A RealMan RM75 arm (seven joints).
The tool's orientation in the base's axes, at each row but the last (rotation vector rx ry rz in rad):
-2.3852, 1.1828, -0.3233
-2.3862, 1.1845, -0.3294
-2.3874, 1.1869, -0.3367
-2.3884, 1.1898, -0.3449
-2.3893, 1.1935, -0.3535
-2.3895, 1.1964, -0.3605
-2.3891, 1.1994, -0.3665
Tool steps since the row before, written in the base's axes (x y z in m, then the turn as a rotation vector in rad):
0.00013, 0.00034, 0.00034, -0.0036, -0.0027, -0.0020
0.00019, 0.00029, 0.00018, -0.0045, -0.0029, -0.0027
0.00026, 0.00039, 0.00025, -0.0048, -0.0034, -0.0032
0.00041, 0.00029, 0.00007, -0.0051, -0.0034, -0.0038
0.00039, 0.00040, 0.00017, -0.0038, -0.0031, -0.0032
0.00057, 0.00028, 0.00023, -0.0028, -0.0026, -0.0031
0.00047, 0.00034, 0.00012, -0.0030, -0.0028, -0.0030
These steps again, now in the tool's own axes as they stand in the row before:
-0.00019, -0.00044, -0.00014, 0.0000, 0.0049, -0.0005
-0.00011, -0.00037, 0.00000, -0.0004, 0.0060, -0.0003
-0.00015, -0.00051, 0.00000, -0.0002, 0.0067, -0.0001
0.00001, -0.00047, 0.00019, -0.0004, 0.0072, 0.0003
-0.00008, -0.00056, 0.00012, 0.0001, 0.0058, 0.0004
0.00012, -0.00066, 0.00011, 0.0003, 0.0048, 0.0008
0.00001, -0.00056, 0.00018, 0.0004, 0.0050, 0.0006

